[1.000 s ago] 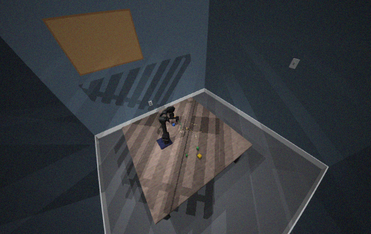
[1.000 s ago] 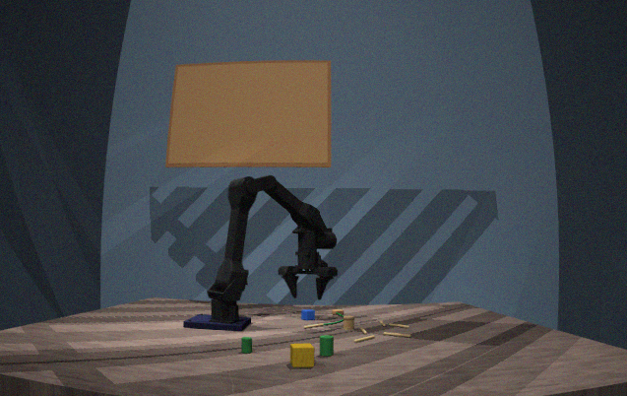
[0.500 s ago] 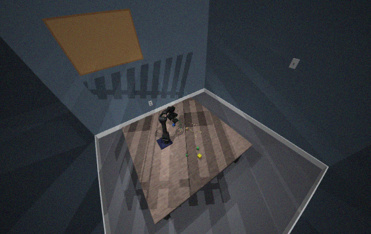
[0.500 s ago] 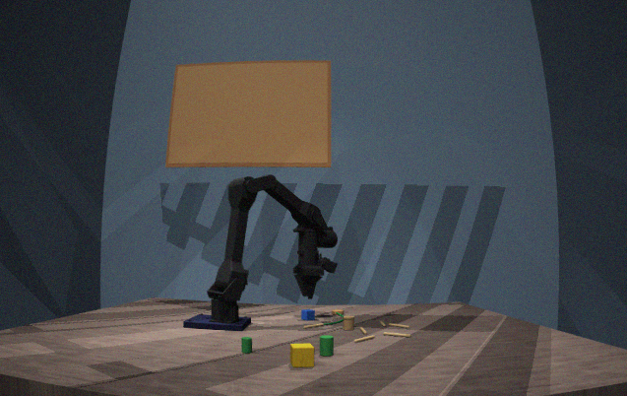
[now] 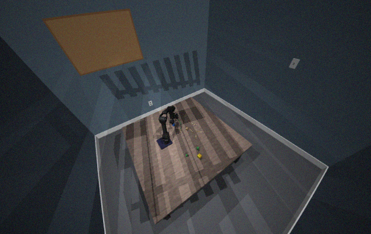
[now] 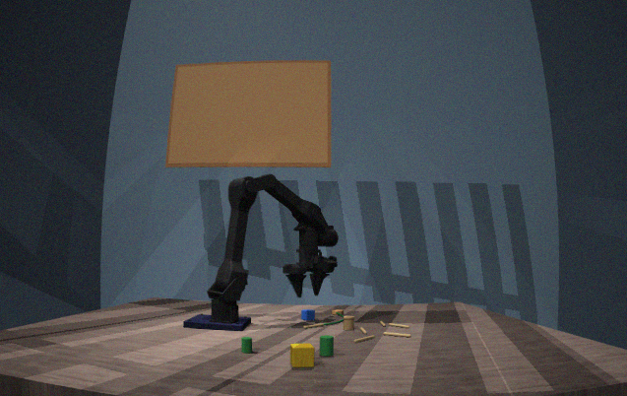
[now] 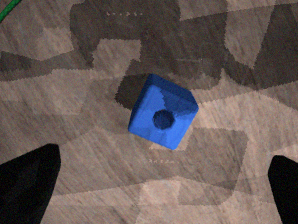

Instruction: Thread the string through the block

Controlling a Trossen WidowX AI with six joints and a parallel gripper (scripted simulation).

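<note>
Now: gripper tip 60 mm above the blue block. Also, from my gripper tip: thin wooden stick 50 mm ahead, 130 mm to the right, 70 mm below; then tan wooden cylinder 140 mm ahead, 160 mm to the right, 60 mm below; then round wooden button 70 mm ahead, 160 mm to the left, 70 mm below.
</note>
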